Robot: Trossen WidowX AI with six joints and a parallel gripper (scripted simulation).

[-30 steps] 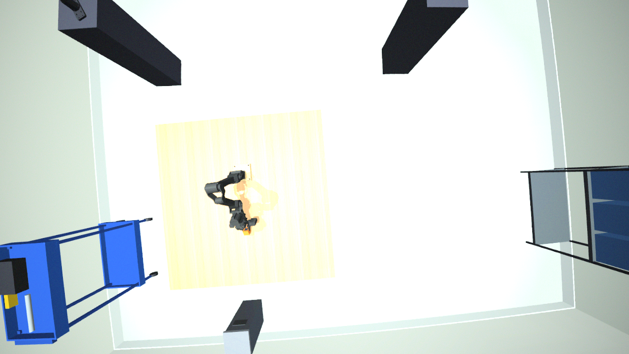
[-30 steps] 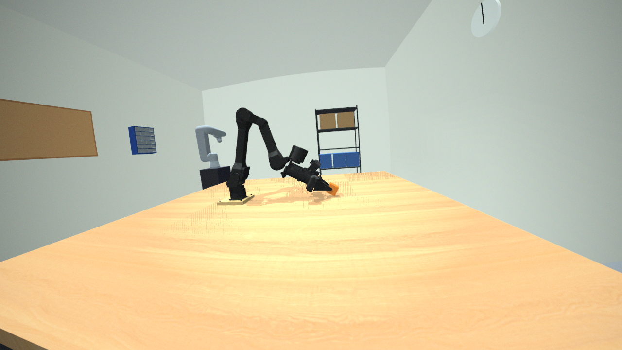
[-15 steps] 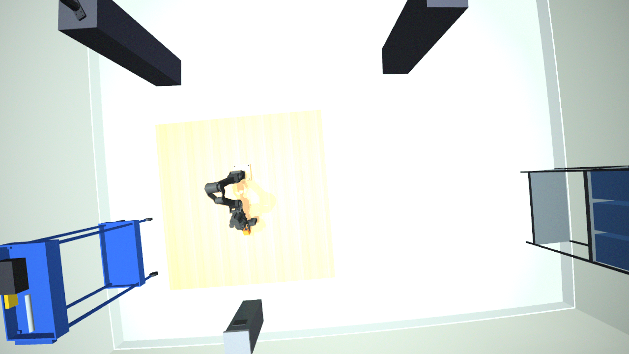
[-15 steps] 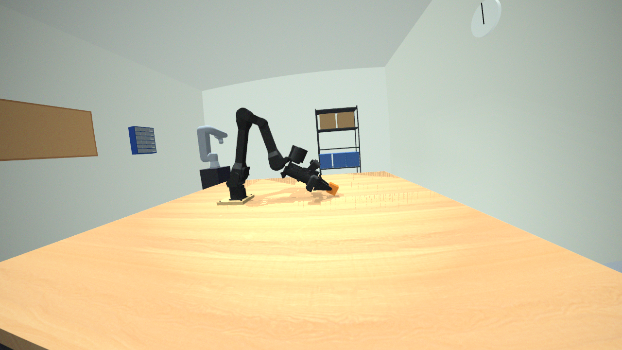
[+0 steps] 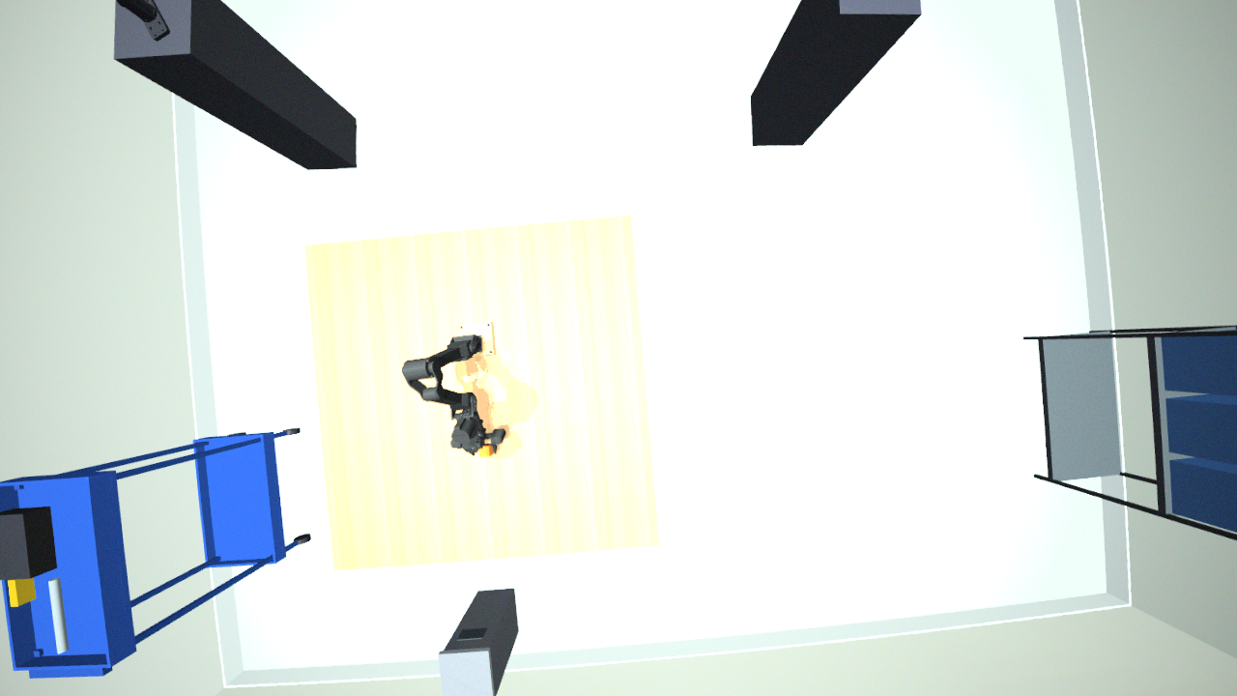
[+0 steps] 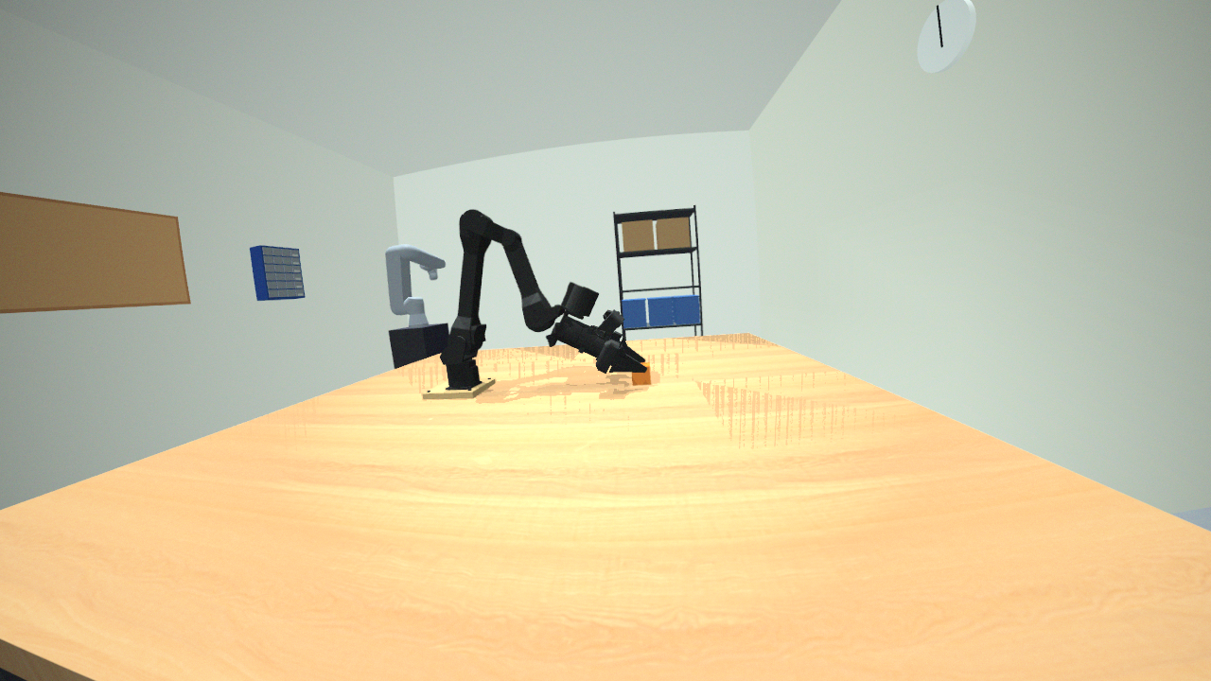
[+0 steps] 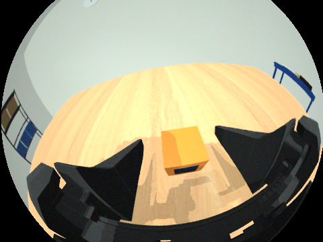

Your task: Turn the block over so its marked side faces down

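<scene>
The block lies 20 mm behind my gripper tip and 20 mm below it.
</scene>
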